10 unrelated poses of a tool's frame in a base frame.
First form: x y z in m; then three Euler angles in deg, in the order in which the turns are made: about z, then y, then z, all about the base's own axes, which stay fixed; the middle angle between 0 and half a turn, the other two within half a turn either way.
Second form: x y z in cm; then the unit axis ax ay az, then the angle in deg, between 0 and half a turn. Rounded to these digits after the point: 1 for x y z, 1 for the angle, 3 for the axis.
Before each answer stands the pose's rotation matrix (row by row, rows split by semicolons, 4 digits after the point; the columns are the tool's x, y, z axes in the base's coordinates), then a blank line. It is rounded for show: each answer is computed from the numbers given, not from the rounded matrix.
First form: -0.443 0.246 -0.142 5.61 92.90 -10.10
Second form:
-0.0324 0.1794 0.9832; 0.1051 0.9789 -0.1751; -0.9939 0.0976 -0.0506

-44.3 24.6 -14.2 0.137 0.990 -0.037 93.0
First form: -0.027 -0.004 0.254 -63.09 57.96 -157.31
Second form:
-0.5655 -0.2619 -0.7821; 0.7301 -0.6000 -0.3270; -0.3837 -0.7559 0.5305

-2.7 -0.4 25.4 -0.372 -0.346 0.861 144.8
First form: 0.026 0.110 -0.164 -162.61 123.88 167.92
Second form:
-0.4576 0.3626 -0.8118; 0.4036 0.8983 0.1737; 0.7923 -0.2481 -0.5575

2.6 11.0 -16.4 -0.254 -0.967 0.025 123.9
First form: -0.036 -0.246 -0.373 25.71 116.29 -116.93
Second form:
0.5675 0.7163 -0.4061; 0.1593 -0.5794 -0.7993; -0.8078 0.3889 -0.4429

-3.6 -24.6 -37.3 0.866 0.293 -0.406 136.7
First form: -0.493 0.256 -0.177 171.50 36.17 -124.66
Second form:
0.5756 -0.7456 -0.3356; 0.5727 0.6606 -0.4854; 0.5837 0.0872 0.8073

-49.3 25.6 -17.7 0.336 -0.539 0.773 58.5
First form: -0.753 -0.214 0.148 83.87 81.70 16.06
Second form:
-0.2602 -0.1675 0.9509; 0.9597 0.0629 0.2737; -0.1057 0.9839 0.1444

-75.3 -21.4 14.8 0.418 0.621 0.663 121.8
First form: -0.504 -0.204 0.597 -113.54 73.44 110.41
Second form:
0.8989 0.2832 -0.3343; 0.2130 0.3842 0.8983; 0.3828 -0.8788 0.2850

-50.4 -20.4 59.7 -0.927 -0.374 -0.037 73.5
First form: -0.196 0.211 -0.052 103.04 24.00 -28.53
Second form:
0.2842 -0.8897 0.3573; 0.9544 0.2268 -0.1943; 0.0918 0.3962 0.9135

-19.6 21.1 -5.2 0.302 0.136 0.944 77.7
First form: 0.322 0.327 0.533 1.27 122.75 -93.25
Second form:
0.0528 0.9975 -0.0477; 0.5387 -0.0686 -0.8397; -0.8408 0.0186 -0.5410

32.2 32.7 53.3 0.684 0.632 -0.365 141.1
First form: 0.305 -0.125 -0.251 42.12 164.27 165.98
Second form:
0.5302 -0.8060 -0.2630; -0.8237 -0.5633 0.0657; -0.2011 0.1818 -0.9625

30.5 -12.5 -25.1 0.875 -0.466 -0.133 176.2
